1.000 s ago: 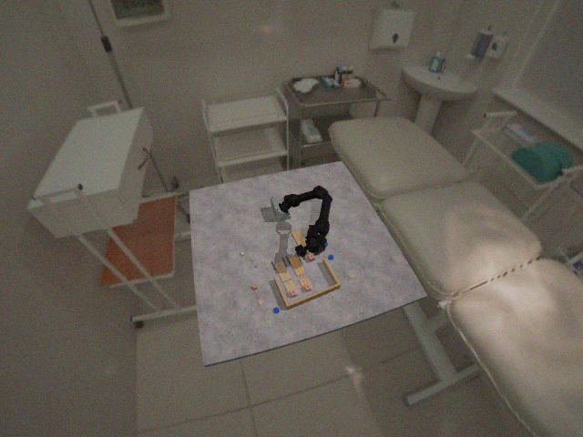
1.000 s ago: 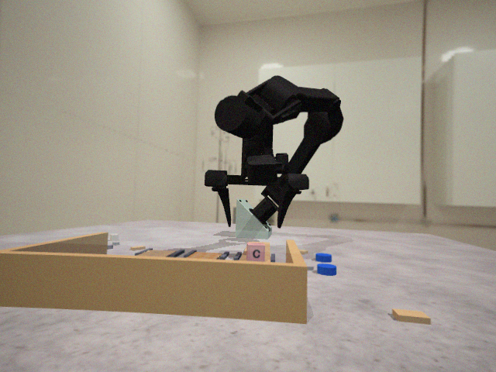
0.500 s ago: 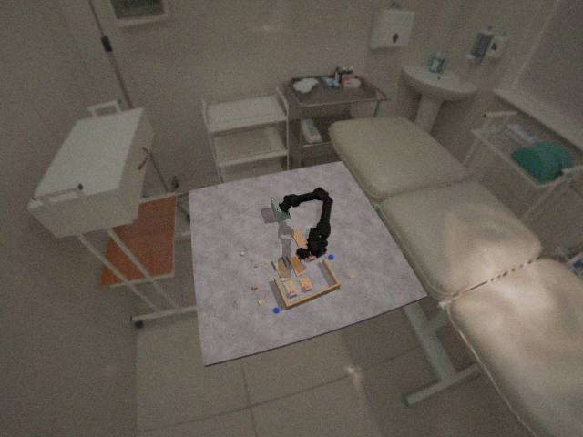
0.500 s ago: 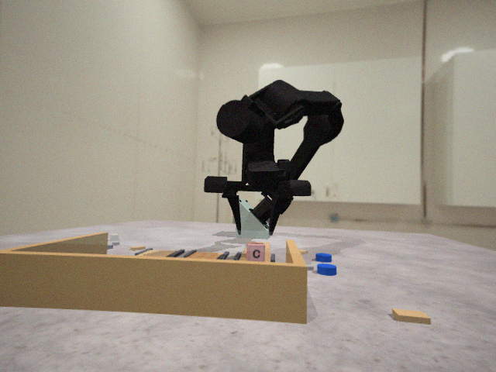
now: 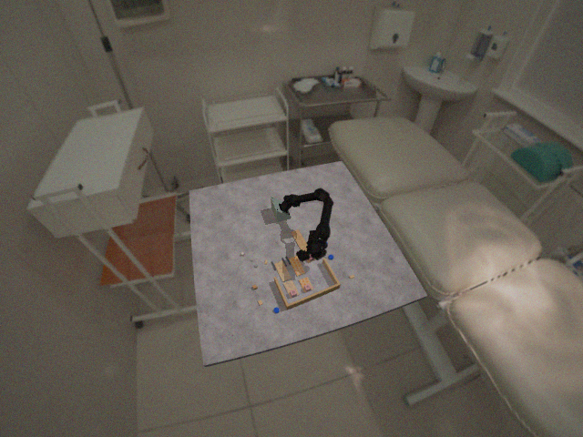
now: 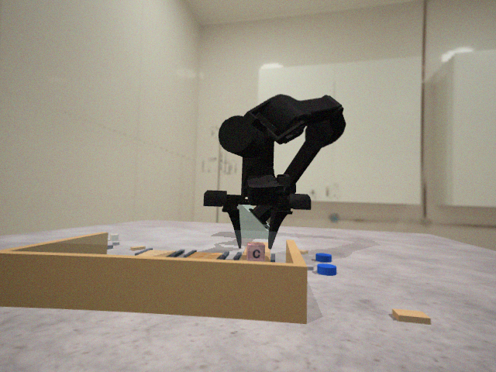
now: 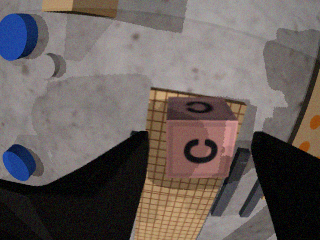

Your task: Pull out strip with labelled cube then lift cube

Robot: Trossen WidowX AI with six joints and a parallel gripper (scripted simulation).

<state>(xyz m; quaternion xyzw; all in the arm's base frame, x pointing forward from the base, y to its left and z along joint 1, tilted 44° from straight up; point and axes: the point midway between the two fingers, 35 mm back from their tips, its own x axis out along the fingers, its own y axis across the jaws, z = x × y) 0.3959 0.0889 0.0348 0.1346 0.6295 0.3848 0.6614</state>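
My gripper tip is now 11 cm past the orange gridded strip, 2 cm to the left of it and 2 cm above it.
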